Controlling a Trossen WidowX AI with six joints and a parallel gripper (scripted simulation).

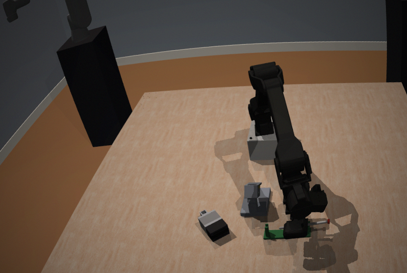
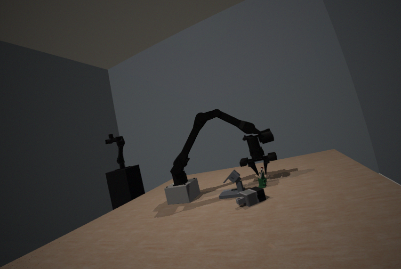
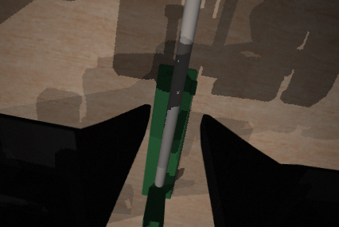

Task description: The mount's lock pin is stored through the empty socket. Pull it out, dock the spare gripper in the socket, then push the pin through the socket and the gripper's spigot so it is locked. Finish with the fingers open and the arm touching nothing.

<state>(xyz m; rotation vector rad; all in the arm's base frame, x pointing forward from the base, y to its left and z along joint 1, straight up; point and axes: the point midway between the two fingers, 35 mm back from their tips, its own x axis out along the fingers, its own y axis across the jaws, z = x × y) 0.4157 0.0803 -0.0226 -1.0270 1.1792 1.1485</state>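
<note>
Now: gripper tip 10 mm past the green cradle, 40 mm to the left of it and 10 mm above it. The rest, counted from my gripper tip: grey mount: 140 mm behind, 130 mm to the right, 20 mm above; spare gripper: 70 mm behind, 260 mm to the right, 10 mm below.
</note>
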